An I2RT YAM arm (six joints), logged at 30 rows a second.
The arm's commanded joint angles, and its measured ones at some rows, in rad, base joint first. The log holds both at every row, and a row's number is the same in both.
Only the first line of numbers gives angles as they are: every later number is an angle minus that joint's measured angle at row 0.
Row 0, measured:
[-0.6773, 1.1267, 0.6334, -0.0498, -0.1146, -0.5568]
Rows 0 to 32, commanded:
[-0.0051, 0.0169, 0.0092, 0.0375, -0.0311, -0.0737]
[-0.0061, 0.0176, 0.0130, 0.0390, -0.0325, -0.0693]
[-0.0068, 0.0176, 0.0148, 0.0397, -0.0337, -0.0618]
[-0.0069, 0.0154, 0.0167, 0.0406, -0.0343, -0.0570]
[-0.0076, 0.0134, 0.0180, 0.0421, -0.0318, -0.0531]
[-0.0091, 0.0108, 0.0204, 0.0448, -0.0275, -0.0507]
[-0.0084, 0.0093, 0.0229, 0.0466, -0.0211, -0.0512]
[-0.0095, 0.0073, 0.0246, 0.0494, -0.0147, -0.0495]
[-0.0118, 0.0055, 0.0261, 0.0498, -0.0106, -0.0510]
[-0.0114, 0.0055, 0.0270, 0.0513, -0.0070, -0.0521]
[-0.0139, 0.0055, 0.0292, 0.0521, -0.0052, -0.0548]
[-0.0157, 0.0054, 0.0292, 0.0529, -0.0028, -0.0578]
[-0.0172, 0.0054, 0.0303, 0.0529, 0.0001, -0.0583]
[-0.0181, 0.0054, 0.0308, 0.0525, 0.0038, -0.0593]
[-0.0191, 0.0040, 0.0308, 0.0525, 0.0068, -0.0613]
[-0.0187, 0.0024, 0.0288, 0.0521, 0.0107, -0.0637]
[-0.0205, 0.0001, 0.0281, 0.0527, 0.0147, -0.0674]
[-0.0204, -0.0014, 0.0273, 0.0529, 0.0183, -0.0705]
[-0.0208, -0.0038, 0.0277, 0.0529, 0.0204, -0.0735]
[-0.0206, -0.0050, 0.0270, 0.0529, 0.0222, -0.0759]
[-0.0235, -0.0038, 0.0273, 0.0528, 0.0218, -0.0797]
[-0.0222, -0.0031, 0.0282, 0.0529, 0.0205, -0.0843]
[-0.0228, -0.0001, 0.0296, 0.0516, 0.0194, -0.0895]
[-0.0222, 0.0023, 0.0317, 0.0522, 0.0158, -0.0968]
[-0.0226, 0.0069, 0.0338, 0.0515, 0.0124, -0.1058]
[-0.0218, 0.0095, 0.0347, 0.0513, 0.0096, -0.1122]
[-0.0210, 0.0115, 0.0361, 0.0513, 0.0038, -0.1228]
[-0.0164, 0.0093, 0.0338, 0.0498, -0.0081, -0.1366]
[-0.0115, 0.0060, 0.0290, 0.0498, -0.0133, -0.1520]
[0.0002, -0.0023, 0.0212, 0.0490, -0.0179, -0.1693]
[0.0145, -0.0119, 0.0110, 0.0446, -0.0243, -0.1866]
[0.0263, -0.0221, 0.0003, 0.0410, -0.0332, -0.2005]
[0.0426, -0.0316, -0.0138, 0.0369, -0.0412, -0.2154]
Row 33, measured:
[0.0183, -0.0134, 0.0061, 0.0305, 0.0011, -0.1499]
